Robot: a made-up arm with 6 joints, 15 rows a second.
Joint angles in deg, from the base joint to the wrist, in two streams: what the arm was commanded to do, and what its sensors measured. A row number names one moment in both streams.
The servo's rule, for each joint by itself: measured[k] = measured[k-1] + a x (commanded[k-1-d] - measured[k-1]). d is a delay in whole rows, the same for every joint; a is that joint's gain. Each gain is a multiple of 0.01, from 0.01 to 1. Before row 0 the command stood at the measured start. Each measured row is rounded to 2 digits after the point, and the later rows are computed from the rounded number. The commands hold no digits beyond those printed.
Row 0, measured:
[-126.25, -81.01, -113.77, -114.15, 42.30, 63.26]
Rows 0 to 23, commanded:
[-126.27, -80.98, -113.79, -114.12, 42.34, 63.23]
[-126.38, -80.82, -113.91, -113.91, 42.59, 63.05]
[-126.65, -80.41, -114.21, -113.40, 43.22, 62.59]
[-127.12, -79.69, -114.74, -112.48, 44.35, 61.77]
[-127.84, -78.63, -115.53, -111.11, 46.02, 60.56]
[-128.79, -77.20, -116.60, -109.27, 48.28, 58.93]
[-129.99, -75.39, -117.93, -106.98, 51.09, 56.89]
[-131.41, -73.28, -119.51, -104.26, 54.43, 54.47]
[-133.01, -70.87, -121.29, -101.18, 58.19, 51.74]
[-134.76, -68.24, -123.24, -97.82, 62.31, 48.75]
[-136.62, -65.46, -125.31, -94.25, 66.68, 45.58]
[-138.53, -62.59, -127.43, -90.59, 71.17, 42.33]
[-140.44, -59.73, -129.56, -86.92, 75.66, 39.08]
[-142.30, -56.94, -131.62, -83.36, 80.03, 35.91]
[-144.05, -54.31, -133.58, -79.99, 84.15, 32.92]
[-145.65, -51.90, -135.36, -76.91, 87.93, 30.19]
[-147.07, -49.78, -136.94, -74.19, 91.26, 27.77]
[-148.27, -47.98, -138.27, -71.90, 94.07, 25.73]
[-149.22, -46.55, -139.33, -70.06, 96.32, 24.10]
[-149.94, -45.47, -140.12, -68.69, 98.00, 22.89]
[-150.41, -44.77, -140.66, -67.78, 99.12, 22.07]
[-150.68, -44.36, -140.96, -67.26, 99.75, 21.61]
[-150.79, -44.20, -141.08, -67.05, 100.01, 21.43]
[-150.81, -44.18, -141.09, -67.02, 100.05, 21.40]
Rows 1 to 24, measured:
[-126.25, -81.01, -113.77, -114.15, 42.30, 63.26]
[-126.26, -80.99, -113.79, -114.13, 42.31, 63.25]
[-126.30, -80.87, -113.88, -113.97, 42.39, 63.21]
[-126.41, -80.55, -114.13, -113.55, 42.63, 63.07]
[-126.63, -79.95, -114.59, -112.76, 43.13, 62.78]
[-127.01, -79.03, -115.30, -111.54, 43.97, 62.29]
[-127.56, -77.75, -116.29, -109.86, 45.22, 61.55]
[-128.31, -76.10, -117.54, -107.73, 46.92, 60.52]
[-129.27, -74.13, -119.04, -105.16, 49.10, 59.19]
[-130.43, -71.85, -120.75, -102.21, 51.74, 57.55]
[-131.77, -69.32, -122.64, -98.96, 54.81, 55.61]
[-133.27, -66.62, -124.67, -95.47, 58.25, 53.40]
[-134.90, -63.80, -126.77, -91.86, 62.00, 50.96]
[-136.62, -60.95, -128.89, -88.20, 65.96, 48.35]
[-138.38, -58.14, -130.96, -84.62, 70.04, 45.61]
[-140.14, -55.46, -132.95, -81.19, 74.13, 42.82]
[-141.85, -52.97, -134.78, -78.02, 78.13, 40.04]
[-143.47, -50.74, -136.42, -75.19, 81.94, 37.34]
[-144.96, -48.81, -137.83, -72.76, 85.46, 34.79]
[-146.28, -47.23, -138.97, -70.76, 88.61, 32.44]
[-147.41, -46.00, -139.84, -69.23, 91.33, 30.34]
[-148.34, -45.14, -140.46, -68.16, 93.59, 28.52]
[-149.07, -44.59, -140.84, -67.49, 95.38, 27.00]
[-149.60, -44.32, -141.02, -67.16, 96.72, 25.77]
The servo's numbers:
d 1
a 0.31 0.70 0.76 0.74 0.29 0.22

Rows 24 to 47, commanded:
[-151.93, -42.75, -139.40, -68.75, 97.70, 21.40]
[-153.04, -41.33, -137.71, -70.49, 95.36, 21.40]
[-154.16, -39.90, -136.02, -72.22, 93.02, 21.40]
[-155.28, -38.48, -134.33, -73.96, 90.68, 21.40]
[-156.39, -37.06, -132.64, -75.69, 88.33, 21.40]
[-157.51, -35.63, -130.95, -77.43, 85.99, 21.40]
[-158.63, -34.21, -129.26, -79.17, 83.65, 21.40]
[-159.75, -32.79, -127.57, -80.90, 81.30, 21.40]
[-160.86, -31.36, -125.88, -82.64, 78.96, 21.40]
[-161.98, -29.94, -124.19, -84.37, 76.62, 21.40]
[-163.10, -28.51, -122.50, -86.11, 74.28, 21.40]
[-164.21, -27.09, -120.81, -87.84, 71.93, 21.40]
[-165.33, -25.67, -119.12, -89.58, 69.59, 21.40]
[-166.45, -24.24, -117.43, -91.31, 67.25, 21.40]
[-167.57, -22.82, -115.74, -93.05, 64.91, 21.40]
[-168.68, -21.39, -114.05, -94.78, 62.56, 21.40]
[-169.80, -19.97, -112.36, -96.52, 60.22, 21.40]
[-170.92, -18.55, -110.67, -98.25, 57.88, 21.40]
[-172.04, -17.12, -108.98, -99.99, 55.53, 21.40]
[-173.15, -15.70, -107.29, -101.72, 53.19, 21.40]
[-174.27, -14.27, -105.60, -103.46, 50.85, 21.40]
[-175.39, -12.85, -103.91, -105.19, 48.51, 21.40]
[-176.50, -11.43, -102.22, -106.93, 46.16, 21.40]
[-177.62, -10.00, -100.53, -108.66, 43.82, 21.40]
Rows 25 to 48, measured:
[-149.98, -44.22, -141.07, -67.06, 97.69, 24.81]
[-150.58, -43.19, -139.80, -68.31, 97.69, 24.06]
[-151.34, -41.89, -138.21, -69.92, 97.01, 23.47]
[-152.21, -40.50, -136.55, -71.62, 95.85, 23.01]
[-153.16, -39.09, -134.86, -73.35, 94.35, 22.66]
[-154.16, -37.67, -133.17, -75.08, 92.60, 22.38]
[-155.20, -36.24, -131.48, -76.82, 90.68, 22.16]
[-156.26, -34.82, -129.79, -78.56, 88.64, 21.99]
[-157.34, -33.40, -128.10, -80.29, 86.51, 21.86]
[-158.43, -31.97, -126.41, -82.03, 84.32, 21.76]
[-159.53, -30.55, -124.72, -83.76, 82.09, 21.68]
[-160.64, -29.12, -123.03, -85.50, 79.83, 21.62]
[-161.75, -27.70, -121.34, -87.23, 77.54, 21.57]
[-162.86, -26.28, -119.65, -88.97, 75.23, 21.53]
[-163.97, -24.85, -117.96, -90.70, 72.92, 21.50]
[-165.09, -23.43, -116.27, -92.44, 70.60, 21.48]
[-166.20, -22.00, -114.58, -94.17, 68.27, 21.46]
[-167.32, -20.58, -112.89, -95.91, 65.94, 21.45]
[-168.44, -19.16, -111.20, -97.64, 63.60, 21.44]
[-169.56, -17.73, -109.51, -99.38, 61.26, 21.43]
[-170.67, -16.31, -107.82, -101.11, 58.92, 21.42]
[-171.79, -14.88, -106.13, -102.85, 56.58, 21.42]
[-172.91, -13.46, -104.44, -104.58, 54.24, 21.42]
[-174.02, -12.04, -102.75, -106.32, 51.90, 21.42]

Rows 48 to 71, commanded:
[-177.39, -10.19, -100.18, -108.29, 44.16, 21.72]
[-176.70, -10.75, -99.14, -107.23, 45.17, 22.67]
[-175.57, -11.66, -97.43, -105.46, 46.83, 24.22]
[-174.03, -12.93, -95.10, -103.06, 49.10, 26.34]
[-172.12, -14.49, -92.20, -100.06, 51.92, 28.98]
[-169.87, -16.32, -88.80, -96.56, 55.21, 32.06]
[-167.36, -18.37, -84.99, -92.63, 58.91, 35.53]
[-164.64, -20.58, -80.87, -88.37, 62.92, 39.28]
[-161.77, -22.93, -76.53, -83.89, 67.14, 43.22]
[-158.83, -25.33, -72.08, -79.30, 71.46, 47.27]
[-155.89, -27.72, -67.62, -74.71, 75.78, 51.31]
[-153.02, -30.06, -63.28, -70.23, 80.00, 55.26]
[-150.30, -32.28, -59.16, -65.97, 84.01, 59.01]
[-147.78, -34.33, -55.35, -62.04, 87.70, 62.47]
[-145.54, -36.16, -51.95, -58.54, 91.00, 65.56]
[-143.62, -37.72, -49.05, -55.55, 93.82, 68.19]
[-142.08, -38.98, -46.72, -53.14, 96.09, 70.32]
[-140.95, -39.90, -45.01, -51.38, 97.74, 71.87]
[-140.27, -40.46, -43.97, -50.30, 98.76, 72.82]
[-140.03, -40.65, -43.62, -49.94, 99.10, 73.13]
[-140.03, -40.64, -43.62, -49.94, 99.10, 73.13]
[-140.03, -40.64, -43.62, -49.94, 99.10, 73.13]
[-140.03, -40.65, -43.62, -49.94, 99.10, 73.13]
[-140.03, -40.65, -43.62, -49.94, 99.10, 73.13]
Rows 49 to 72, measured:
[-175.14, -10.61, -101.06, -108.05, 49.56, 21.42]
[-175.84, -10.32, -100.39, -108.23, 47.99, 21.49]
[-176.11, -10.62, -99.44, -107.49, 47.17, 21.75]
[-175.94, -11.35, -97.91, -105.99, 47.07, 22.29]
[-175.35, -12.46, -95.77, -103.82, 47.66, 23.18]
[-174.35, -13.88, -93.06, -101.04, 48.90, 24.46]
[-172.96, -15.59, -89.82, -97.72, 50.73, 26.13]
[-171.22, -17.54, -86.15, -93.95, 53.10, 28.20]
[-169.18, -19.67, -82.14, -89.82, 55.95, 30.64]
[-166.88, -21.95, -77.88, -85.43, 59.20, 33.41]
[-164.38, -24.32, -73.47, -80.89, 62.76, 36.46]
[-161.75, -26.70, -69.02, -76.32, 66.54, 39.73]
[-159.04, -29.05, -64.66, -71.81, 70.44, 43.15]
[-156.33, -31.31, -60.48, -67.49, 74.38, 46.64]
[-153.68, -33.42, -56.58, -63.46, 78.24, 50.12]
[-151.16, -35.34, -53.06, -59.82, 81.94, 53.52]
[-148.82, -37.01, -50.01, -56.66, 85.39, 56.75]
[-146.73, -38.39, -47.51, -54.06, 88.49, 59.74]
[-144.94, -39.45, -45.61, -52.08, 91.17, 62.41]
[-143.49, -40.16, -44.36, -50.76, 93.37, 64.70]
[-142.42, -40.50, -43.80, -50.15, 95.03, 66.55]
[-141.68, -40.60, -43.66, -49.99, 96.21, 68.00]
[-141.17, -40.63, -43.63, -49.95, 97.05, 69.13]
[-140.82, -40.64, -43.62, -49.94, 97.64, 70.01]

